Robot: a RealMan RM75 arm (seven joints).
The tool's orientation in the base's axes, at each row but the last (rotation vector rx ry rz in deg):
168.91 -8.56 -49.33
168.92 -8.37 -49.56
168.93 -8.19 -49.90
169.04 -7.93 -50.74
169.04 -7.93 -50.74
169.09 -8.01 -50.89
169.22 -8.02 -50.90
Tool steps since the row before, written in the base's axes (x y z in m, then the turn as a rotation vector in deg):
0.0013 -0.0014 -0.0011 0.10 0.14 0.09
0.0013 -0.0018 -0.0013 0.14 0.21 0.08
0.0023 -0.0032 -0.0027 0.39 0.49 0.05
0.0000 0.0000 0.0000 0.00 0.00 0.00
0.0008 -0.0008 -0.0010 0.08 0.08 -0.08
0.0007 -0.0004 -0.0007 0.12 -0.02 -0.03
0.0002 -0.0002 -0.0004 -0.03 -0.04 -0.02
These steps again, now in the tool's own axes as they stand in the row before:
0.0018 0.0012 0.0003 0.02 -0.14 -0.13
0.0020 0.0016 0.0005 0.05 -0.21 -0.15
0.0037 0.0028 0.0011 0.25 -0.51 -0.27
0.0000 0.0000 0.0000 0.00 0.00 0.00
0.0013 0.0007 0.0004 0.10 -0.09 0.02
0.0010 0.0003 0.0002 0.12 0.01 -0.04
0.0004 0.0002 0.0002 -0.01 0.04 0.03

